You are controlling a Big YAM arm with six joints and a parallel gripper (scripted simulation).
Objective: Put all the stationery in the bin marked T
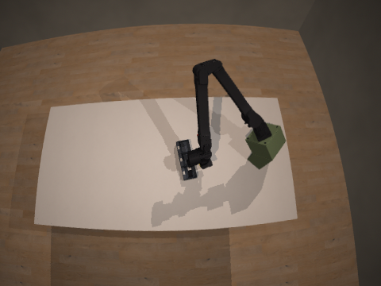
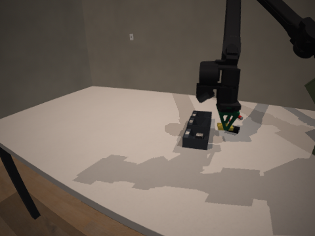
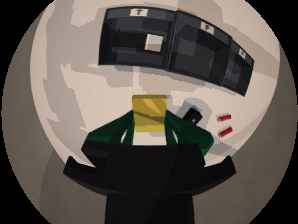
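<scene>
Now: the black item 9 cm ahead of my hand, 1 cm to the left of it and 5 cm below it. Round my hand: three joined bins 9 cm ahead, 6 cm to the right, 4 cm below; then yellow block right at my hand.
</scene>
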